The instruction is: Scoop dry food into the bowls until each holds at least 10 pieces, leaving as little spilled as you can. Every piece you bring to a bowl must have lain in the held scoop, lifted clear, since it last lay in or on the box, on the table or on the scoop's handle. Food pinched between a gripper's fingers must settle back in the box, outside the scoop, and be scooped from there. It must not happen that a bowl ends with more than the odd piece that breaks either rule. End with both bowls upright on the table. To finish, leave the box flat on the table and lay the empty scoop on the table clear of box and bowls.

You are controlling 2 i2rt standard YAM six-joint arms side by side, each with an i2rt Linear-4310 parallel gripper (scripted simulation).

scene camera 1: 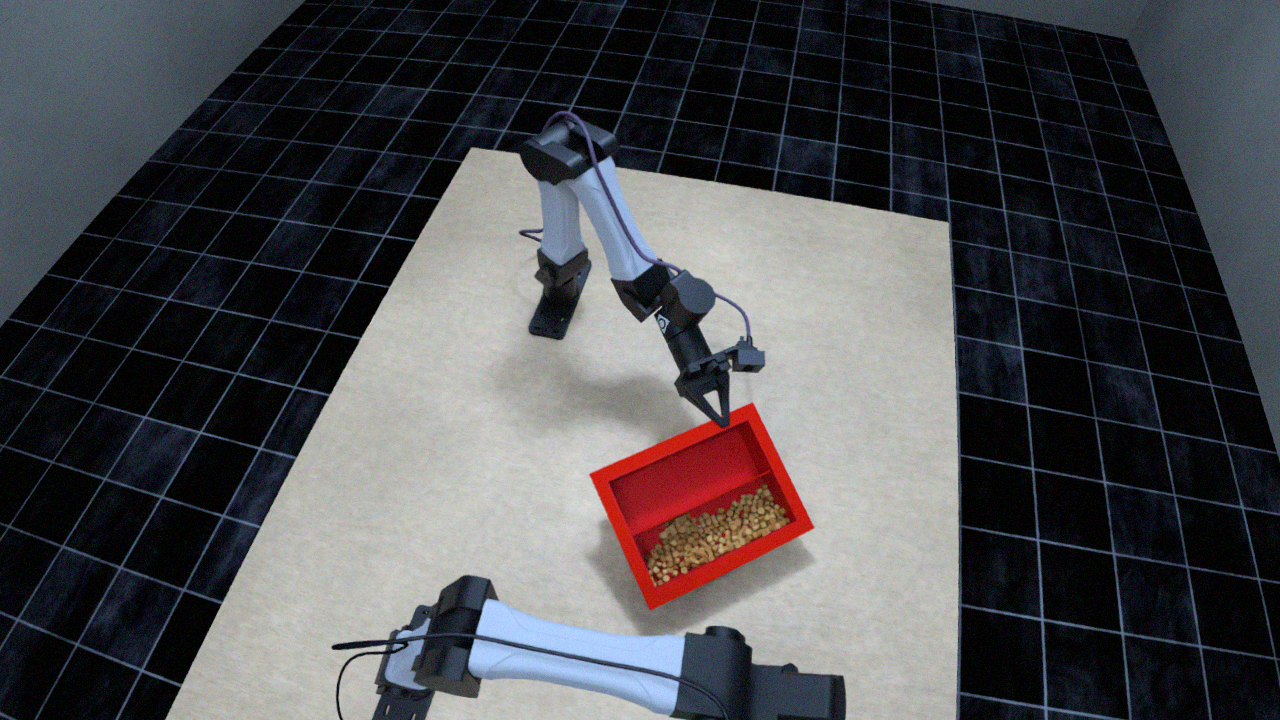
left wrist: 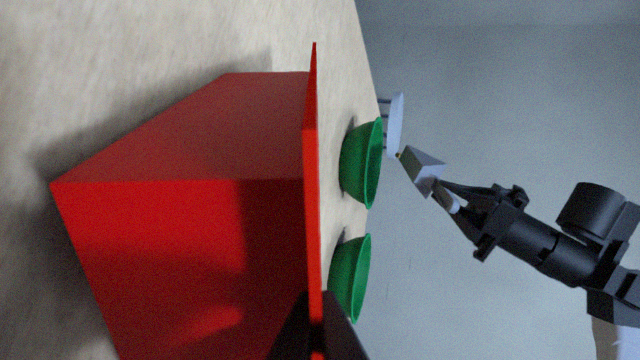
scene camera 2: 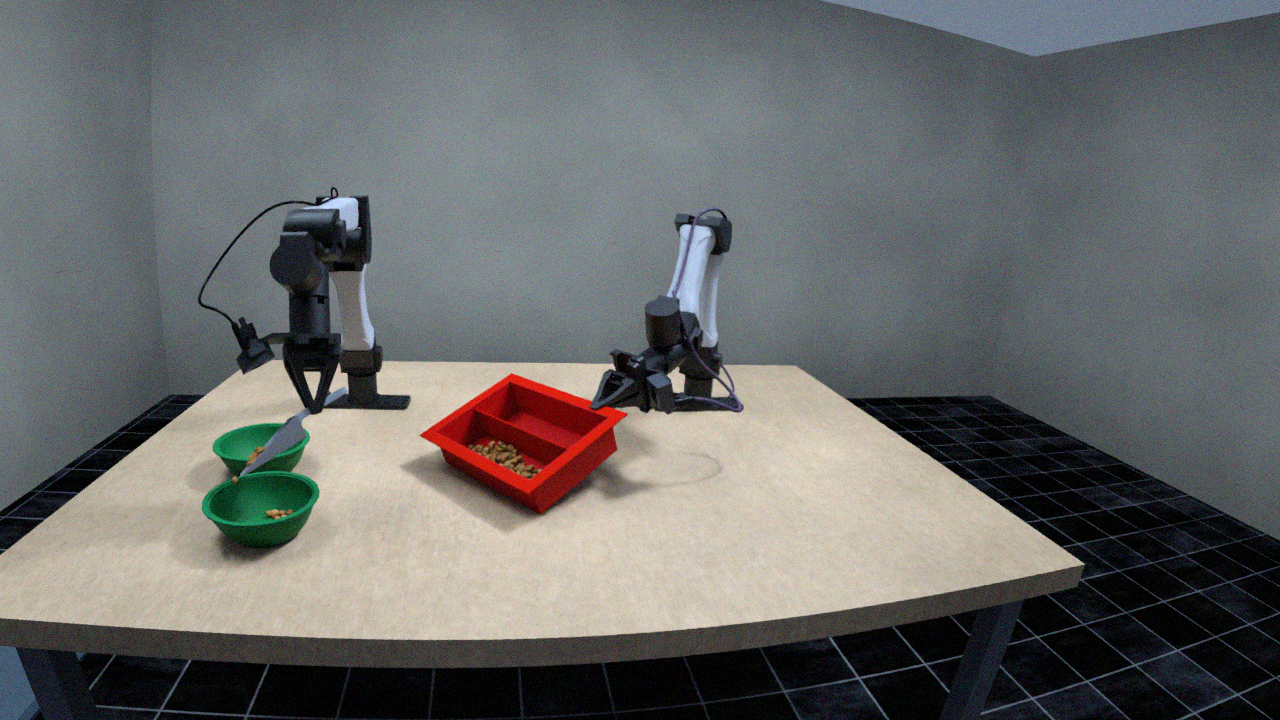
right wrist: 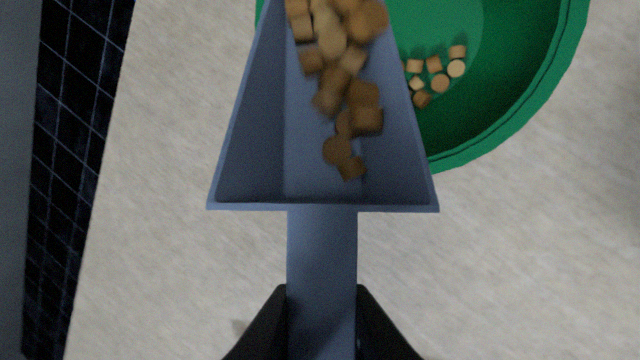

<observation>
The pictures show: my left gripper, my right gripper and a red box.
My left gripper is seen too in the left wrist view and in scene camera 2. My right gripper also shows in the left wrist view and in the right wrist view.
</observation>
